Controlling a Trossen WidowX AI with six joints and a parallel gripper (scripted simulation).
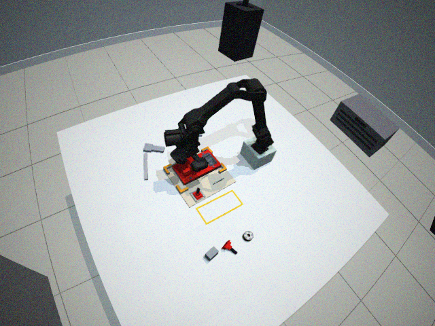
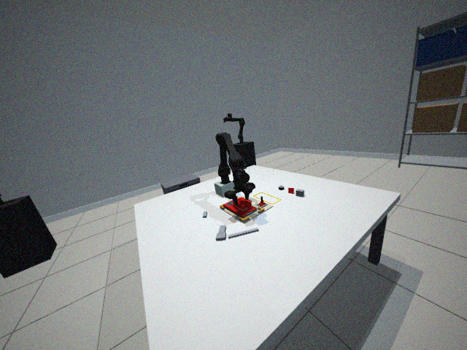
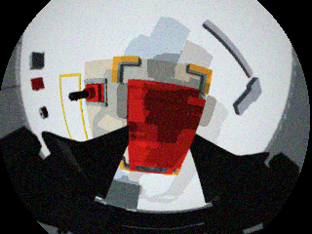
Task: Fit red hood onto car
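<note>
Now: the grey engine block 1 cm to the left of my gripper tip and 3 cm below it. The rest, counted from my gripper tip: red hood 1 cm above.
</note>
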